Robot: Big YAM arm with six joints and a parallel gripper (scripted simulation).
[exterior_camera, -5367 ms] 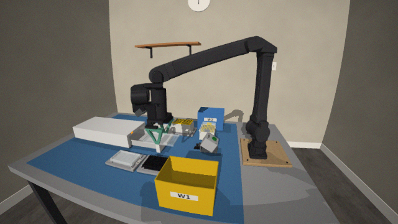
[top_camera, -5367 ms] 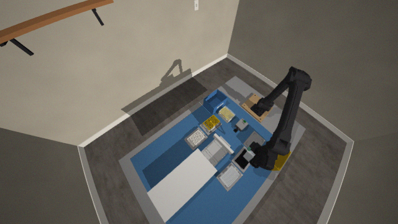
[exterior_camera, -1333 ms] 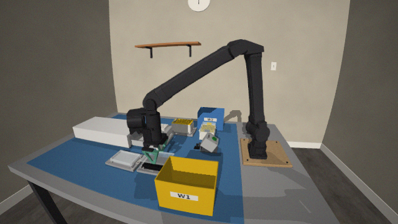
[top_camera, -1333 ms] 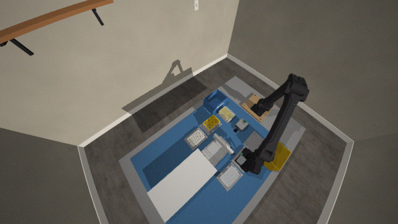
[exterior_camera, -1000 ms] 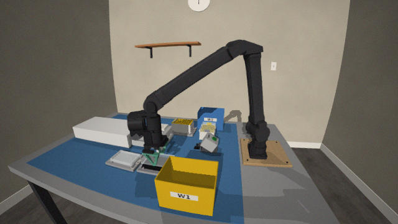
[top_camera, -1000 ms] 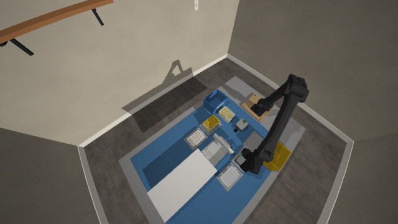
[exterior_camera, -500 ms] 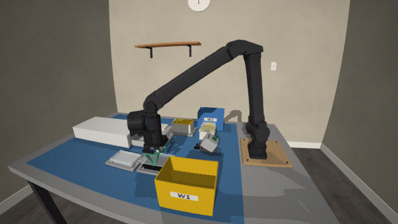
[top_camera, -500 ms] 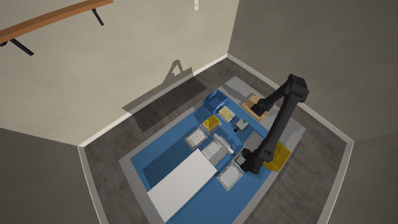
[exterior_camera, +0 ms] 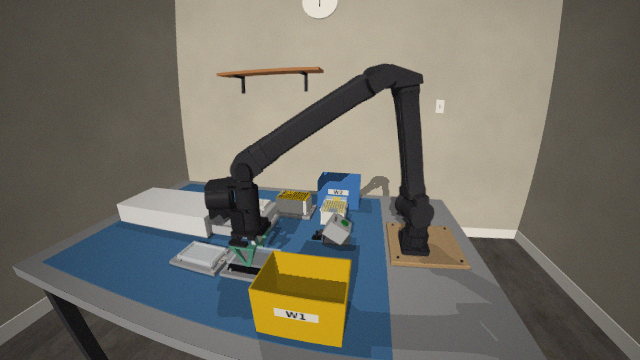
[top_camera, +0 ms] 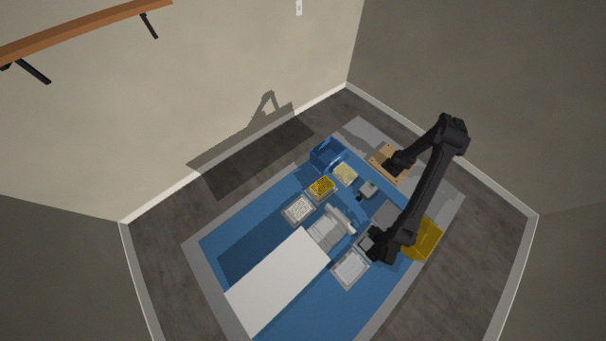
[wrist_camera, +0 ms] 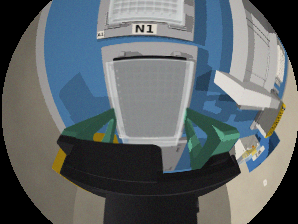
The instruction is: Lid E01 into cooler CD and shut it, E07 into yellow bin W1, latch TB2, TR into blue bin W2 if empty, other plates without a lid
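Right now my hand is right at the grey plate lid. Also, from my hand: grey lid park nest (17 cm behind, 2 cm to the right, 4 cm below); black plate (3 cm below); yellow bin W1 (17 cm behind, 13 cm to the left, 1 cm below).
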